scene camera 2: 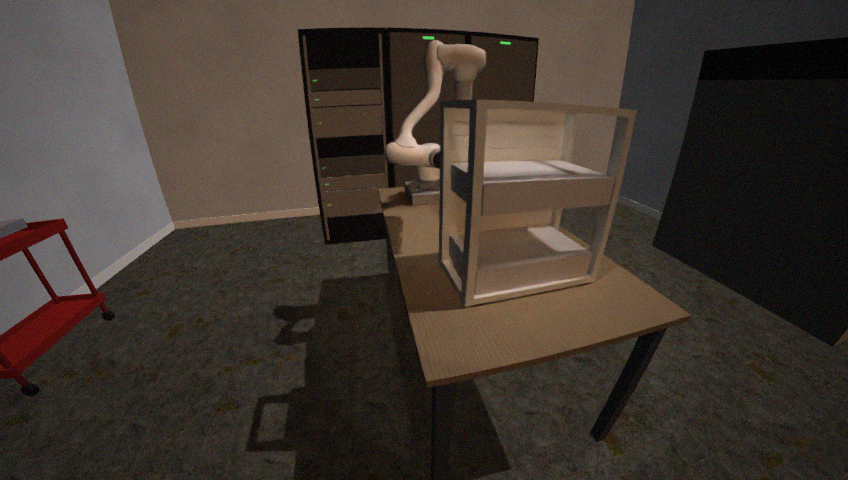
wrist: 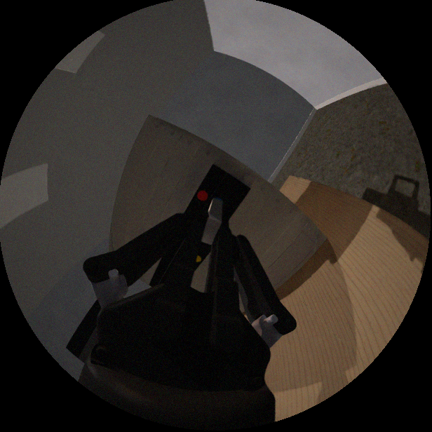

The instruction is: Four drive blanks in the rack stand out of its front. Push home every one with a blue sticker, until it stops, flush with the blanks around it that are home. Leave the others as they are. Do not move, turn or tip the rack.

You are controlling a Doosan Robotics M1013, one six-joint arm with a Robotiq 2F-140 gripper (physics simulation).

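Note:
The rack [scene camera 2: 553, 107] [wrist: 150, 175] stands upright on the table, seen from its far end in scene camera 2; its blank fronts cannot be made out there. In the wrist view a dark bank of drive blanks [wrist: 225, 181] is set in its pale front. A red sticker [wrist: 202, 195] shows in full. A sliver of a blue sticker [wrist: 218, 199] shows right behind the fingertips. Part of a yellow sticker [wrist: 198, 259] shows between the gripper's dark links. My gripper [wrist: 214, 207] is shut and empty, in front of the blue sticker; contact cannot be told. The rack hides it in scene camera 2.
The wooden table [scene camera 2: 535, 339] [wrist: 385, 270] carries the rack and the arm's base [scene camera 2: 419, 193]. Tall dark cabinets [scene camera 2: 351, 127] stand behind the arm. A red cart [scene camera 2: 35, 234] stands at the left, and another dark cabinet [scene camera 2: 767, 178] at the right.

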